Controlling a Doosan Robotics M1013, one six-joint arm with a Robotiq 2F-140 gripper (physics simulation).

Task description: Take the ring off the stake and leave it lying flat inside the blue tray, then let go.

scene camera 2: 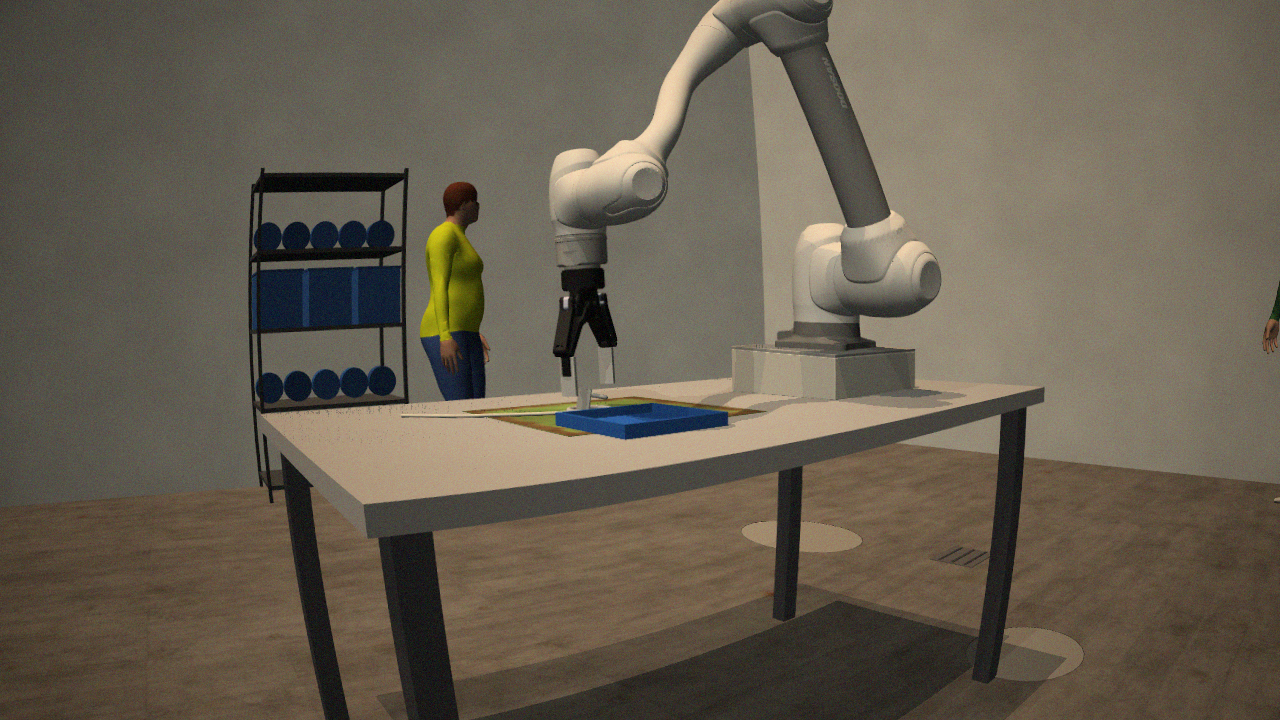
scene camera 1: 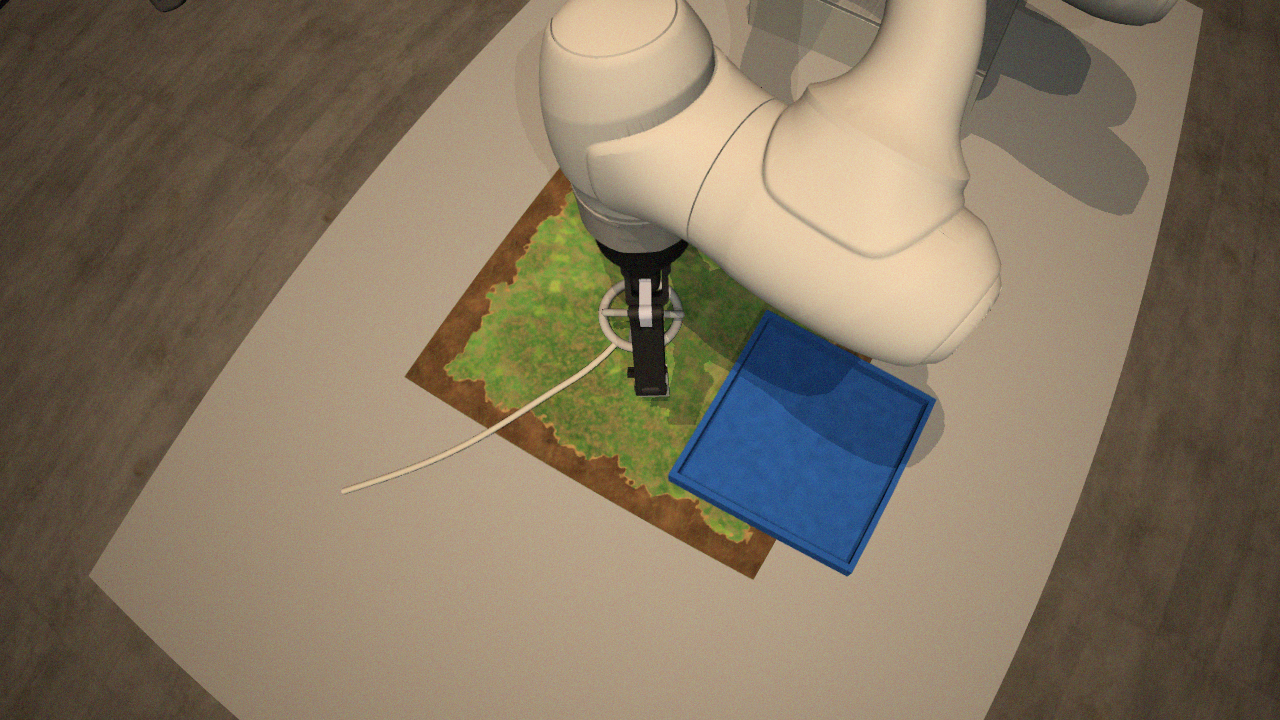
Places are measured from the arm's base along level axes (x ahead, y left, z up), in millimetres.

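Where they show: gripper, fingertip midpoint: (scene camera 2: 589, 389); arm's base, link origin: (scene camera 2: 826, 347).
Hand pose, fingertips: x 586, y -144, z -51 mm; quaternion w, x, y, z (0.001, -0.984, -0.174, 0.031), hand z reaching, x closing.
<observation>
Things, the pixels of their top centre, and the offset from my fingertips. "spot": a spot on its surface instead. Level surfaces: height alone.
- pale ring, surface spot: (scene camera 1: 605, 330) spot: dx +13, dy -47, dz -35 mm
- brown mat, surface height: dz -44 mm
- upright pale stake, top centre: (scene camera 1: 639, 310) (scene camera 2: 585, 387) dx -2, dy -14, dz +3 mm
- pale bar, surface spot: (scene camera 1: 615, 312) spot: dx +5, dy -37, dz -4 mm
- blue tray, top centre: (scene camera 1: 809, 436) (scene camera 2: 640, 412) dx +58, dy +173, dz -23 mm
- table, surface height: dz -44 mm
A pale ring (scene camera 1: 605, 330) (scene camera 2: 574, 409) lies low on the green and brown mat (scene camera 1: 505, 282), at the foot of the upright pale stake (scene camera 2: 583, 396). A pale bar (scene camera 1: 615, 312) crosses over the ring in scene camera 1; the gripper partly hides how ring and stake meet. My gripper (scene camera 1: 646, 327) (scene camera 2: 588, 379) points down above them, its fingers spread wide and open, apart from the ring. The blue tray (scene camera 1: 763, 524) (scene camera 2: 626, 430) lies to the right of the ring in scene camera 1, with no ring in it.
A thin pale cord (scene camera 1: 537, 404) (scene camera 2: 447, 415) runs from beside the ring past the mat's edge onto the table (scene camera 1: 375, 608) (scene camera 2: 402, 474). The tray overlaps the mat's corner. The arm (scene camera 1: 859, 170) reaches over the tray's far side. A person (scene camera 2: 454, 282) stands behind the table.
</observation>
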